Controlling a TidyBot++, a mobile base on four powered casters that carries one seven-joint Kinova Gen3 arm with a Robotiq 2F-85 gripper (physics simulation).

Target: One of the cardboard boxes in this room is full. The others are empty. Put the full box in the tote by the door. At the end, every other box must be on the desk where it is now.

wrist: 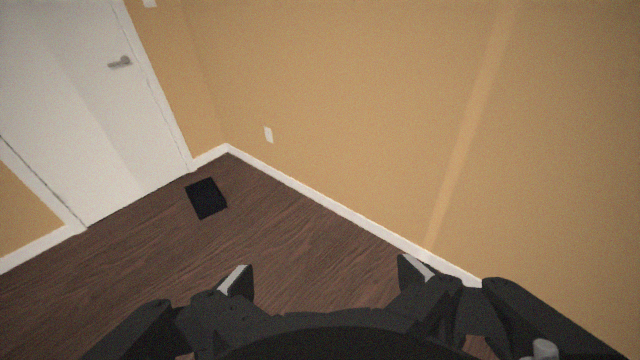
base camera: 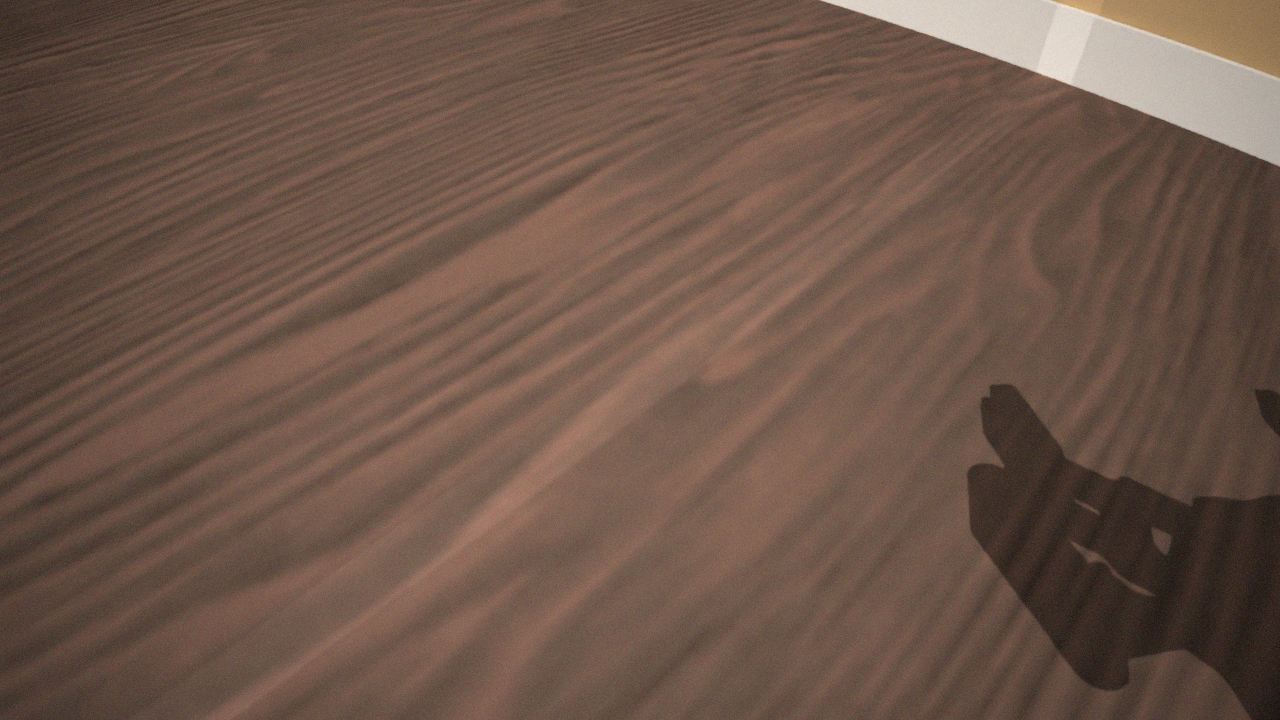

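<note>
A black tote stands on the floor near the white door, in the left half of the wrist view, close to the room's corner. My gripper is open, with nothing between its fingers, and is well apart from the tote. The inside of the tote cannot be made out. No cardboard box and no desk show in either view.
Orange walls with white baseboard meet in a corner right of the door. The right wall's baseboard runs toward my right finger. The arm's shadow falls on the brown wooden floor.
</note>
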